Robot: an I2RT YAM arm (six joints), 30 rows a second.
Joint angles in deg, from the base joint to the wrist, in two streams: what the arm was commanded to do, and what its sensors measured. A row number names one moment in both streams.
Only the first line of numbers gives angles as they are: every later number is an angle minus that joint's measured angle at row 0.
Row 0, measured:
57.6, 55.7, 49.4, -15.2, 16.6, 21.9
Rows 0 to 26, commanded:
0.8, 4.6, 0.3, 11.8, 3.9, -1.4
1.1, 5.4, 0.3, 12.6, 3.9, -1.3
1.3, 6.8, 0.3, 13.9, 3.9, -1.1
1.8, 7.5, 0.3, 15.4, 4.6, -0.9
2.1, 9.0, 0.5, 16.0, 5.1, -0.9
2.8, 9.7, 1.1, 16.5, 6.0, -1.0
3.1, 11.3, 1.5, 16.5, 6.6, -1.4
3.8, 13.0, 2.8, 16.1, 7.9, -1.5
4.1, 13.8, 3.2, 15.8, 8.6, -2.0
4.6, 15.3, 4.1, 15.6, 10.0, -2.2
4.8, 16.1, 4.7, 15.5, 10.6, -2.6
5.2, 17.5, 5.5, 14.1, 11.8, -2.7
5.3, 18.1, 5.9, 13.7, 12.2, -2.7
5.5, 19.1, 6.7, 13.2, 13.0, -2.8
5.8, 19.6, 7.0, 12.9, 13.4, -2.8
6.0, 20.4, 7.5, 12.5, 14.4, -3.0
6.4, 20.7, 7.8, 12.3, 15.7, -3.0
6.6, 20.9, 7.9, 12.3, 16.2, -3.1
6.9, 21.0, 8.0, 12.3, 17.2, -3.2
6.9, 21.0, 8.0, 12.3, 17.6, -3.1
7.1, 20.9, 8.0, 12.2, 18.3, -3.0
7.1, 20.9, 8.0, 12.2, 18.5, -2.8
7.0, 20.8, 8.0, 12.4, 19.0, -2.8
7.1, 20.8, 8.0, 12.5, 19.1, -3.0
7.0, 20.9, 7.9, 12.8, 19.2, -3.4
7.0, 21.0, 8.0, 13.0, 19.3, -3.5
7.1, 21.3, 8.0, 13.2, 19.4, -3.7
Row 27, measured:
6.5, 20.9, 5.3, 10.6, 16.6, -3.1
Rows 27 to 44, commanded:
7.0, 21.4, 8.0, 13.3, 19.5, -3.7
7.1, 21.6, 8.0, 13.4, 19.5, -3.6
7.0, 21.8, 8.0, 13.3, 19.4, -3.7
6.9, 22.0, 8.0, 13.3, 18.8, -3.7
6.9, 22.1, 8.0, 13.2, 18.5, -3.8
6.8, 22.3, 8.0, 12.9, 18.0, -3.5
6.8, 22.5, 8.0, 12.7, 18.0, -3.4
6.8, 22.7, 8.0, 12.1, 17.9, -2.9
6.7, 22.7, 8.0, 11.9, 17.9, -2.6
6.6, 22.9, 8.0, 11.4, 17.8, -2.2
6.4, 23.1, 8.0, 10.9, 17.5, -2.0
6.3, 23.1, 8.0, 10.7, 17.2, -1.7
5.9, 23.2, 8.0, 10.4, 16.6, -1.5
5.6, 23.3, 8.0, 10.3, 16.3, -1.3
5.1, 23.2, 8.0, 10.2, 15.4, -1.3
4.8, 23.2, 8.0, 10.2, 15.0, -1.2
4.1, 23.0, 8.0, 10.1, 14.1, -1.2
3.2, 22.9, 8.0, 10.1, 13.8, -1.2
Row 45, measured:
5.3, 22.3, 6.3, 10.8, 16.3, -2.8
